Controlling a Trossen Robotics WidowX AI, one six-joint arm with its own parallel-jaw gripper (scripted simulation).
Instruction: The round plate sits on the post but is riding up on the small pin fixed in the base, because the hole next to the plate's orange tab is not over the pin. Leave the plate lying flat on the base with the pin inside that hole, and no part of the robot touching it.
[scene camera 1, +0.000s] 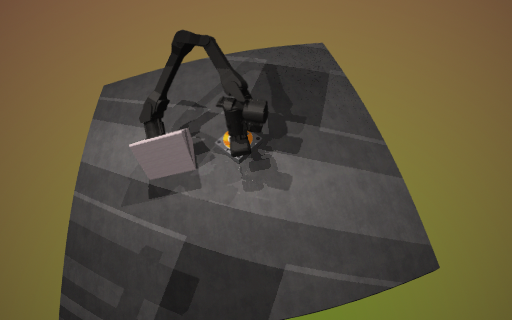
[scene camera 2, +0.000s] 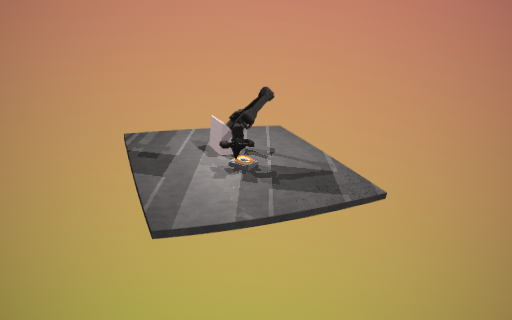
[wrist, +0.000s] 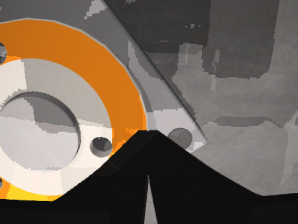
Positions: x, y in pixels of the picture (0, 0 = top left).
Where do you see my gripper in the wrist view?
147, 139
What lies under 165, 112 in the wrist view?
A square grey base.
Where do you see my gripper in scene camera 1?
At 240, 147
